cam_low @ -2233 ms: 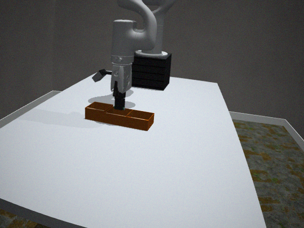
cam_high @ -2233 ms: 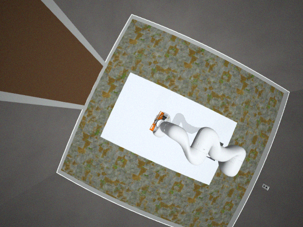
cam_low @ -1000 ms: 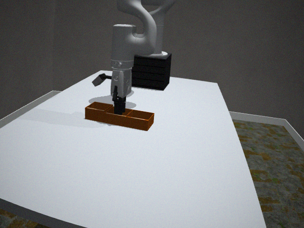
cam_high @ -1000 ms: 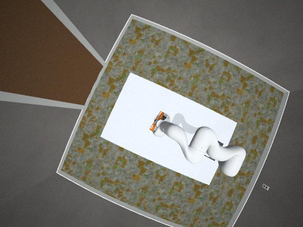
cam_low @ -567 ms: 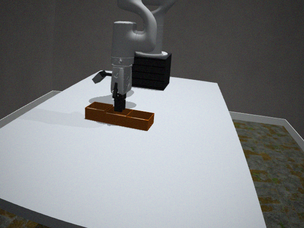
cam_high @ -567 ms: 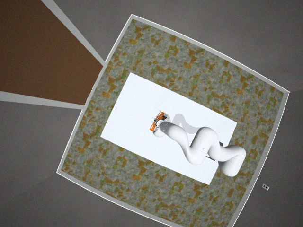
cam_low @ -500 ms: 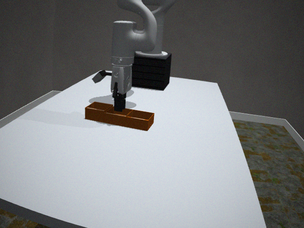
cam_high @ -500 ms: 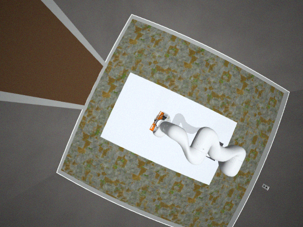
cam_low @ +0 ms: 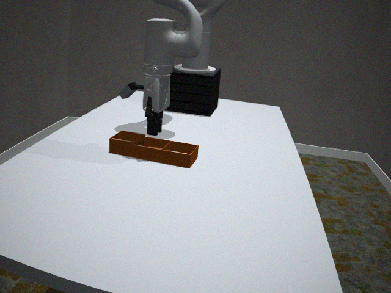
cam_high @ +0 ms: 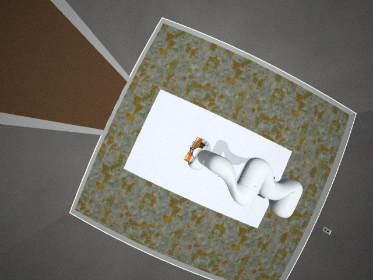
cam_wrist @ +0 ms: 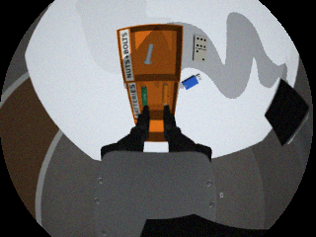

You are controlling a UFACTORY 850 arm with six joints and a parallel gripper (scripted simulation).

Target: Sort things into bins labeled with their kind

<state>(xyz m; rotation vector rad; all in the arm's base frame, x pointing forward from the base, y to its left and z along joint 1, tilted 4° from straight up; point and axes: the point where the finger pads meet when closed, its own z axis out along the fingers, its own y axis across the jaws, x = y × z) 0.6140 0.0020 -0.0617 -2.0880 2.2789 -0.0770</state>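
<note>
Right now the pale dotted tile is 9 cm behind my hand, 9 cm to the right of it and 8 cm below it. Also, from my hand: orange stick 2 cm behind, 7 cm below; then green cylinder 3 cm ahead, 7 cm below; then three joined orange bins 1 cm ahead, 6 cm below.
</note>
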